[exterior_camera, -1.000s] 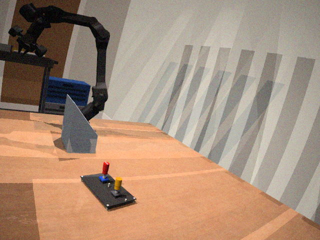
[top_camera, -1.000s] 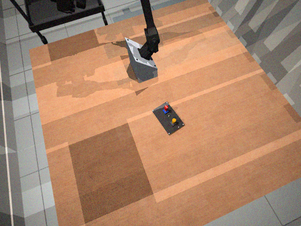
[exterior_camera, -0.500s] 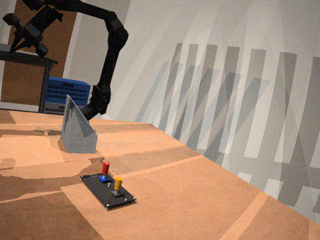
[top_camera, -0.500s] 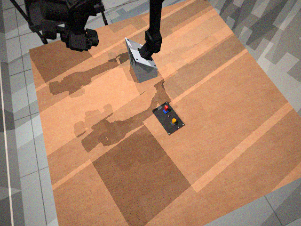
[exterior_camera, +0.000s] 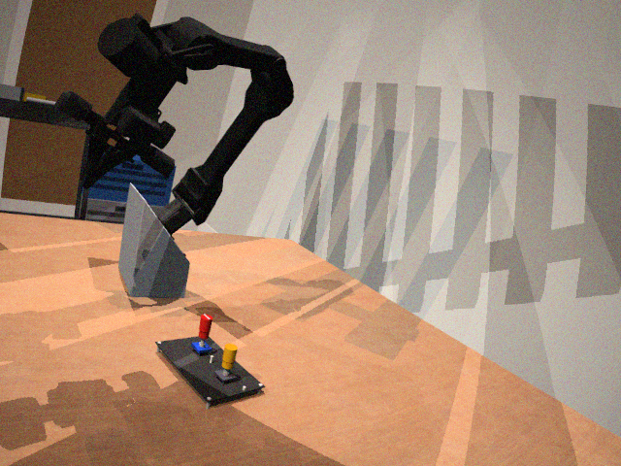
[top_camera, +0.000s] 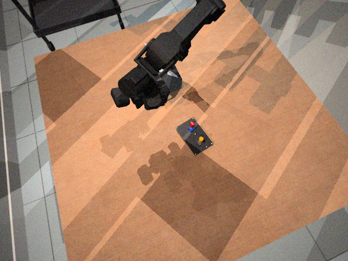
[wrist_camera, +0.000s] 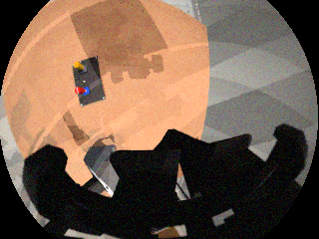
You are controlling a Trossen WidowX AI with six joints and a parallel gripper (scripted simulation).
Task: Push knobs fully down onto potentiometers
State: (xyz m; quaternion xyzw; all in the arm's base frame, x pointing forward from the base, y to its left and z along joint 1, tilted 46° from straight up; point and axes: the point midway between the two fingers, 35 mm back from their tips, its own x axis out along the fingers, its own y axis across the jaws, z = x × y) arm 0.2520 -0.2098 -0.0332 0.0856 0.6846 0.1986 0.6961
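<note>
The red knob is 6 cm ahead of my gripper tip, 20 cm to the left of it and 17 cm below it. The rest, counted from my gripper tip: yellow knob 14 cm ahead, 21 cm to the left, 19 cm below.
</note>
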